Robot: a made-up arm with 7 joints. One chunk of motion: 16 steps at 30 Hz.
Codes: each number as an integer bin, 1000 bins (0 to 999) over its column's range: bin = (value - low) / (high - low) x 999, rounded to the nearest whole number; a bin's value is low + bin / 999 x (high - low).
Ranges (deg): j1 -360..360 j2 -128.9..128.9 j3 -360..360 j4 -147.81..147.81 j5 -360..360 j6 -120.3..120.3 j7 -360..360
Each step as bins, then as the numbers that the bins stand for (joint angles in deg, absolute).
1 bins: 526 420 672 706 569 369 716
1 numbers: 19.10 -20.52 124.32 61.11 50.09 -31.43 156.04
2 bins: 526 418 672 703 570 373 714
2 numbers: 19.10 -21.03 124.32 60.22 50.81 -30.47 154.59
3 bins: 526 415 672 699 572 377 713
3 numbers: 19.10 -21.81 124.32 59.04 52.25 -29.50 153.87
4 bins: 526 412 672 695 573 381 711
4 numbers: 19.10 -22.58 124.32 57.85 52.97 -28.54 152.43
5 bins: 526 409 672 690 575 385 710
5 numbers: 19.10 -23.35 124.32 56.37 54.41 -27.58 151.71
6 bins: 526 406 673 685 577 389 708
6 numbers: 19.10 -24.13 125.05 54.89 55.86 -26.61 150.27
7 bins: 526 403 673 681 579 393 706
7 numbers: 19.10 -24.90 125.05 53.71 57.30 -25.65 148.83
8 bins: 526 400 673 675 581 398 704
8 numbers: 19.10 -25.68 125.05 51.93 58.74 -24.45 147.39
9 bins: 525 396 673 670 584 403 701
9 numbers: 18.38 -26.71 125.05 50.45 60.90 -23.24 145.23
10 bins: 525 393 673 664 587 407 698
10 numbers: 18.38 -27.48 125.05 48.68 63.06 -22.28 143.06
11 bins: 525 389 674 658 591 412 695
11 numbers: 18.38 -28.52 125.77 46.90 65.95 -21.07 140.90
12 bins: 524 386 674 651 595 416 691
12 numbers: 17.66 -29.29 125.77 44.83 68.83 -20.11 138.02
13 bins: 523 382 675 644 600 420 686
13 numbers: 16.94 -30.32 126.49 42.76 72.43 -19.15 134.41
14 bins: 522 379 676 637 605 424 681
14 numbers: 16.22 -31.10 127.21 40.69 76.04 -18.18 130.81
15 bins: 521 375 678 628 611 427 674
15 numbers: 15.50 -32.13 128.65 38.03 80.36 -17.46 125.77
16 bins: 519 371 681 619 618 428 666
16 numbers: 14.05 -33.16 130.81 35.36 85.41 -17.22 120.00
